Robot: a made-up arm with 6 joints. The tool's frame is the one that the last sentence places. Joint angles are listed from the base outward.
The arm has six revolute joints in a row. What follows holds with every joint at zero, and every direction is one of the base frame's. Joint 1 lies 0.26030 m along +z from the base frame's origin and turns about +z. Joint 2 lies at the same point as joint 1 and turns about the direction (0, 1, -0.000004). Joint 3 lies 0.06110 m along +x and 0.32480 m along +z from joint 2 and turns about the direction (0, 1, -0.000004). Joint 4 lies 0.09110 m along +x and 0.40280 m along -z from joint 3 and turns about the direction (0, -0.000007, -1). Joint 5 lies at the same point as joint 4 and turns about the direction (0, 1, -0.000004). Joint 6 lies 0.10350 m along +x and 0.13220 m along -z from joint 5 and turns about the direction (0, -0.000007, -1). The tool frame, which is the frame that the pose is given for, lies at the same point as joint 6; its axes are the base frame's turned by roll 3.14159, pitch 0.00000 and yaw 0.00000 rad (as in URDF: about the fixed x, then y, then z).
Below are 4 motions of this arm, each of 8 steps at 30 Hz.
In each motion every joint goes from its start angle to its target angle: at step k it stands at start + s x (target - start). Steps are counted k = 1, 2, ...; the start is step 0. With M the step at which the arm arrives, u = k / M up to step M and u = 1 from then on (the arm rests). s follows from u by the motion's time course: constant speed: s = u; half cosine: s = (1 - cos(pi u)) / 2; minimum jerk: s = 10 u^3 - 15 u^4 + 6 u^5.
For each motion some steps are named. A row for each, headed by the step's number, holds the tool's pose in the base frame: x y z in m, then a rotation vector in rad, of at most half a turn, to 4 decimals.
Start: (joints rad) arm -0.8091 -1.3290 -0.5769 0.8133 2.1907 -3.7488
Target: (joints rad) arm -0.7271 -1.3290 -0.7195 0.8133 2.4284 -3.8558
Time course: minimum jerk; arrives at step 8
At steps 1, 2, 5, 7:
1: 0.1529 0.0165 0.5102 -0.2666 2.6830 1.0224
2: 0.1496 0.0210 0.5138 -0.3066 2.6875 1.0249
5: 0.1223 0.0514 0.5382 -0.5911 2.7081 1.0393
7: 0.1092 0.0631 0.5475 -0.7100 2.7109 1.0434

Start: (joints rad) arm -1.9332 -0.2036 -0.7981 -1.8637 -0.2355 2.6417
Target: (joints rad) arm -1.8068 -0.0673 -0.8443 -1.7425 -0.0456 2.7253
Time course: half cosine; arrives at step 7
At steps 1, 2, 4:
1: -0.0406 -0.4681 0.3604 0.6810 -2.4466 1.2216
2: -0.0369 -0.4753 0.3552 0.6513 -2.4597 1.2167
4: -0.0249 -0.4963 0.3382 0.5610 -2.4980 1.1957

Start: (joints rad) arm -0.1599 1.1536 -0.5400 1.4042 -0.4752 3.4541
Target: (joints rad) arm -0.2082 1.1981 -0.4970 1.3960 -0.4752 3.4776
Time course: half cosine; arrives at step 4
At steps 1, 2, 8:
1: 0.1124 -0.1714 -0.1176 -2.2044 -1.8720 1.0501
2: 0.0973 -0.1710 -0.1171 -2.1922 -1.8340 1.0680
8: 0.0761 -0.1696 -0.1156 -2.1738 -1.7809 1.0916

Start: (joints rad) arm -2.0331 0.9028 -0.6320 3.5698 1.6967 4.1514
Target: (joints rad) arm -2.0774 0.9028 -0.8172 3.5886 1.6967 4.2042
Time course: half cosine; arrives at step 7
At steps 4, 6, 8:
4: -0.2586 -0.3550 -0.1041 -0.2852 -1.7136 1.2375
6: -0.2800 -0.3785 -0.0941 -0.3303 -1.6489 1.2818
8: -0.2832 -0.3819 -0.0925 -0.3367 -1.6393 1.2882

